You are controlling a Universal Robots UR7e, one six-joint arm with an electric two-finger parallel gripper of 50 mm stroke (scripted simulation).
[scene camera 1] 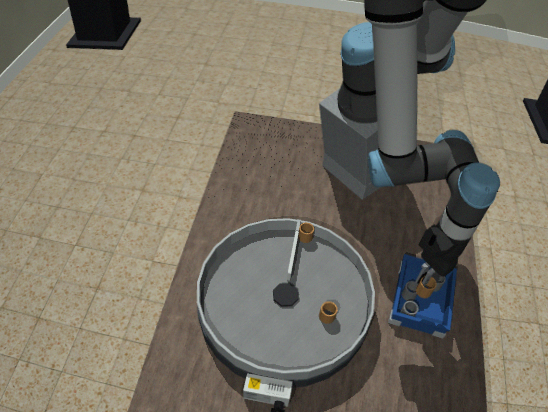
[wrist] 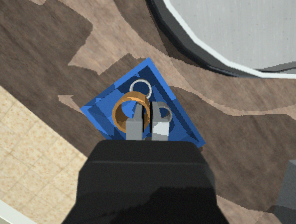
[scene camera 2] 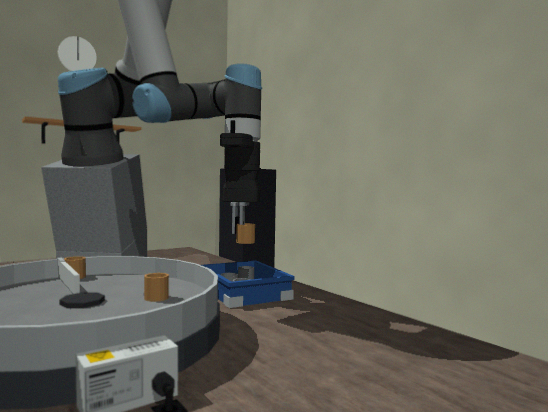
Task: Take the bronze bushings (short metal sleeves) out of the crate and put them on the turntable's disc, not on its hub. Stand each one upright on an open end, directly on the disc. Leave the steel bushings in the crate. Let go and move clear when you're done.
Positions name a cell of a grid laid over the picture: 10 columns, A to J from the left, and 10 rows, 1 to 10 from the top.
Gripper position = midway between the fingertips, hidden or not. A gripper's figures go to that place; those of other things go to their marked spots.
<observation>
My gripper (scene camera 1: H7): 114 cm from the lens. A blue crate (scene camera 1: I8): 128 cm from the lens. A grey turntable disc (scene camera 1: E8) is 112 cm from the lens. The marked spots on the blue crate and the grey turntable disc are 44 cm apart.
</observation>
